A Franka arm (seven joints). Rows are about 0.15 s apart.
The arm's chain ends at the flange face. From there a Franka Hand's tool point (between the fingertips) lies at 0.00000 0.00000 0.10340 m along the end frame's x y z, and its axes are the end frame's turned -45 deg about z.
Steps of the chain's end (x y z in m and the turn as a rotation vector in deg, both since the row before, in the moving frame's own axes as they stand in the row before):
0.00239 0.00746 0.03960 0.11 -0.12 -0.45
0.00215 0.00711 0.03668 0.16 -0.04 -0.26
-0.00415 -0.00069 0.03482 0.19 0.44 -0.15
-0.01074 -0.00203 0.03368 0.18 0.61 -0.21
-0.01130 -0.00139 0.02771 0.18 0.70 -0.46
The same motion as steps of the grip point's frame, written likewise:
-0.00360 0.00667 0.03960 0.16 -0.01 -0.45
-0.00335 0.00629 0.03668 0.14 0.08 -0.26
-0.00164 -0.00310 0.03482 -0.18 0.45 -0.15
-0.00515 -0.00848 0.03367 -0.30 0.56 -0.21
-0.00588 -0.00831 0.02770 -0.37 0.62 -0.46

